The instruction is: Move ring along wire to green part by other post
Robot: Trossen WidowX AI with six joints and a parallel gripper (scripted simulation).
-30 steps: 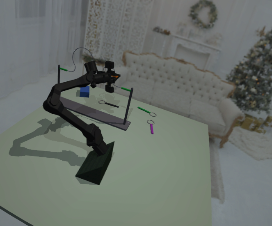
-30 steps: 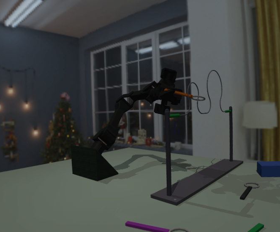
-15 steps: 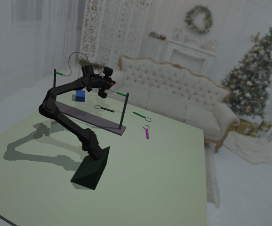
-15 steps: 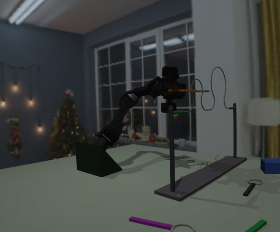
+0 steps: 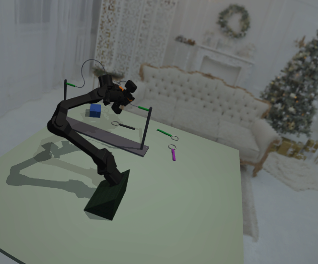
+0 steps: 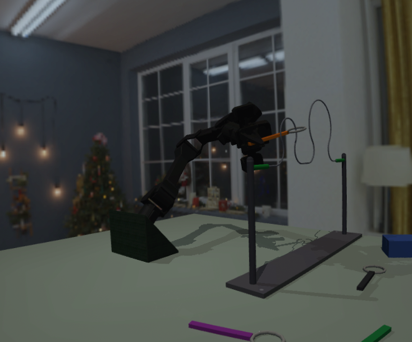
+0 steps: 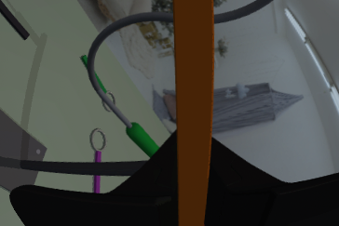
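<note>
The wire rig lies 19 cm to the left of my gripper tip, 9 cm below it and 3 cm ahead of it.
</note>
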